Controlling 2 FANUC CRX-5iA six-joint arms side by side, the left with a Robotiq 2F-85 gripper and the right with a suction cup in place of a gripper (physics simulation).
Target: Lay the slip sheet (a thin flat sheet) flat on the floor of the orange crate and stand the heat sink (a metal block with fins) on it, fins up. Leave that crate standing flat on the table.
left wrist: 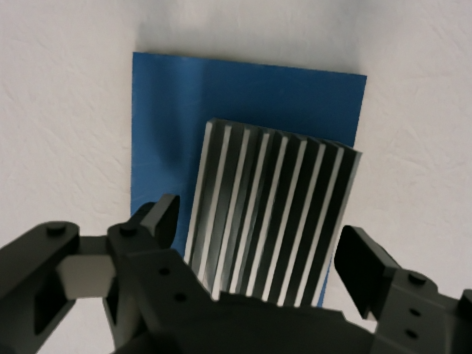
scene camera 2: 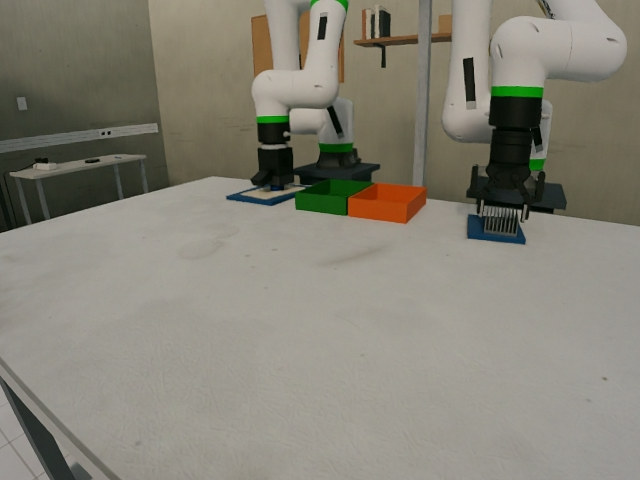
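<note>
The heat sink [scene camera 2: 500,223] [left wrist: 272,210] stands fins up on a small blue pad [scene camera 2: 476,230] [left wrist: 165,95] at the right. My left gripper [scene camera 2: 502,212] [left wrist: 257,230] is open, pointing down with its fingers on either side of the heat sink; in the left wrist view a gap shows at the left finger. The pale slip sheet [scene camera 2: 256,193] lies on a blue tray [scene camera 2: 264,200] at the back left. My right gripper, the suction cup [scene camera 2: 275,188], is down at the sheet; whether it grips is not clear. The orange crate [scene camera 2: 377,208] stands flat; most of its floor is hidden.
A green crate [scene camera 2: 320,202] stands directly against the left side of the orange one, between it and the blue tray. The arm bases stand behind the table's back edge. A grey upright post [scene camera 2: 422,103] rises behind the crates.
</note>
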